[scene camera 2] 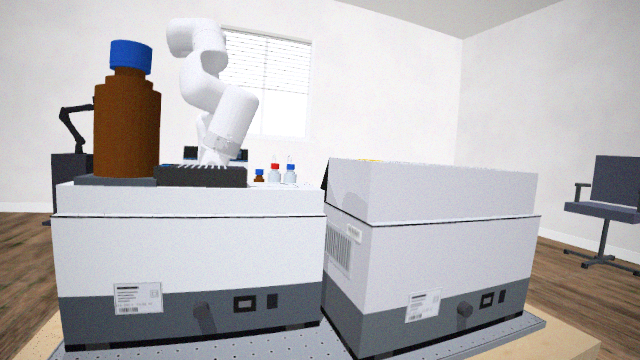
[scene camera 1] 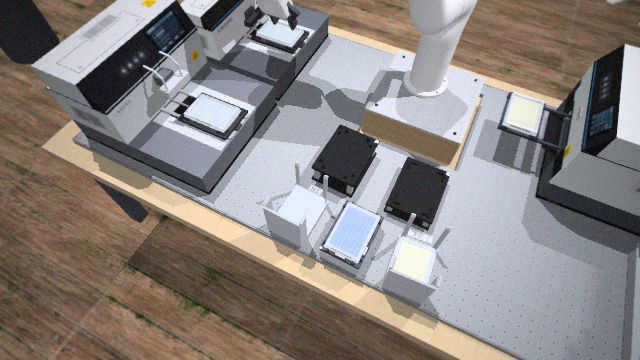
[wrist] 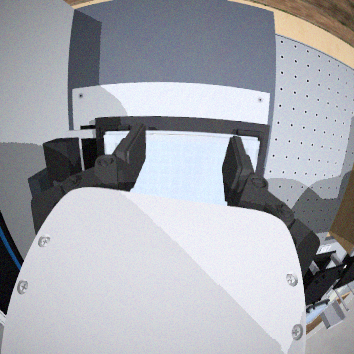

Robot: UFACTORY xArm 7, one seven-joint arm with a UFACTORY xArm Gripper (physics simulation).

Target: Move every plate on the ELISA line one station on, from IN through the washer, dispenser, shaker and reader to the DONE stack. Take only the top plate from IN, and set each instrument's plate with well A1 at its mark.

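Pixels of known places: gripper, fingertip midpoint: (scene camera 1: 285,24) (wrist: 185,144); arm's base, origin of the base link: (scene camera 1: 424,82).
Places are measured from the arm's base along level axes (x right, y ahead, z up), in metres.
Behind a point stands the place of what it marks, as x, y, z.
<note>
My gripper (scene camera 1: 283,21) @[0.476, 0.031, 0.023] (wrist: 185,144) @[0.476, 0.031, 0.023] is open, its fingers above the pale plate (scene camera 1: 281,34) @[0.462, 0.075, 0.018] (wrist: 182,167) @[0.475, 0.052, 0.014] on the dispenser's carrier, inside the plate's outline. In scene camera 2 the gripper is hidden behind the dispenser (scene camera 2: 187,250) @[0.718, 0.079, 0.052]. Another pale plate (scene camera 1: 212,112) @[0.424, 0.439, 0.016] lies on the washer's carrier. A blue plate (scene camera 1: 352,232) @[-0.062, 0.518, -0.019] sits on the shaker at the front. A yellow plate (scene camera 1: 524,114) @[-0.279, -0.005, 0.031] lies on the reader's carrier. The IN stack (scene camera 1: 302,207) @[0.085, 0.510, -0.063] has a pale top plate; the DONE stack (scene camera 1: 414,259) @[-0.211, 0.477, -0.066] has a yellow one. Well A1 marks are too small to tell.
Two black nests (scene camera 1: 345,157) @[0.063, 0.340, -0.028] (scene camera 1: 419,192) @[-0.144, 0.317, -0.047] stand between the arm's base (scene camera 1: 410,137) @[-0.047, 0.167, -0.049] and the stacks. The washer (scene camera 1: 117,65) @[0.596, 0.532, 0.160] (scene camera 2: 430,270) @[0.778, 0.402, 0.039] stands beside the dispenser, the reader (scene camera 1: 595,165) @[-0.450, 0.126, 0.090] at the right. Thin posts rise around both stacks. A brown bottle (scene camera 2: 127,125) @[0.702, -0.003, 0.210] tops the dispenser.
</note>
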